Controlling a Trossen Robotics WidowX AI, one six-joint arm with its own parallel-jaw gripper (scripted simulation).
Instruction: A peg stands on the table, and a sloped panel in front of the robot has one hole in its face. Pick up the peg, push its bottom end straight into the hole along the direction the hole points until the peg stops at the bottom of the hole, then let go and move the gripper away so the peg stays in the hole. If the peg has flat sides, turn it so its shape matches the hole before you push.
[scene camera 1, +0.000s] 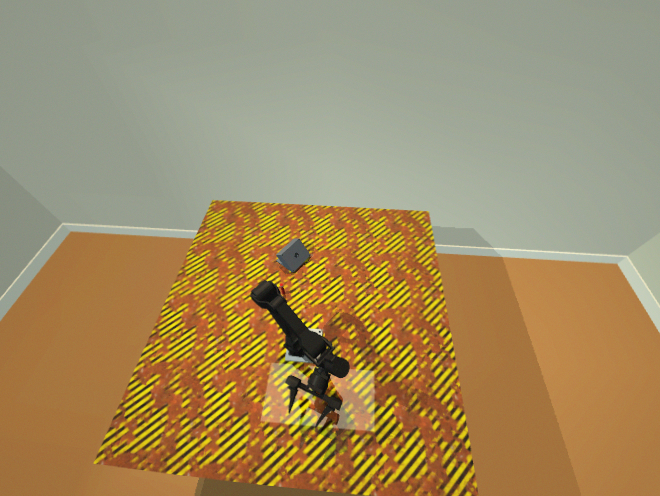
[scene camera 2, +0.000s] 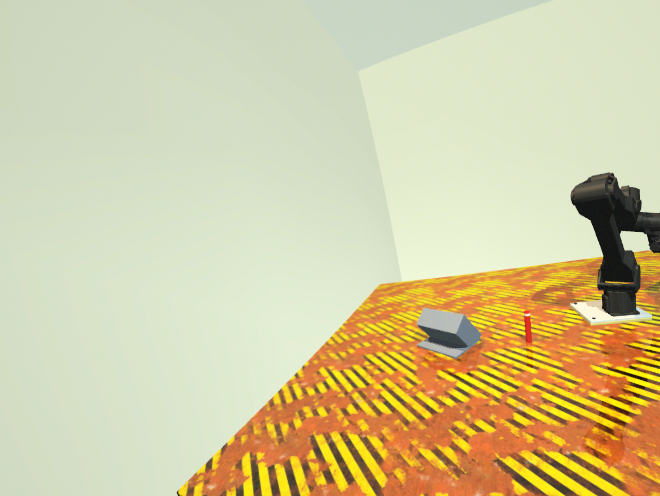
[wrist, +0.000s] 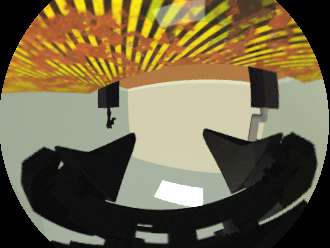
Observation:
My gripper (scene camera 1: 302, 420) is open, with nothing in its grasp. I also see a grey sloped panel (scene camera 2: 456, 328).
My gripper shows as well in the wrist view (wrist: 169, 134).

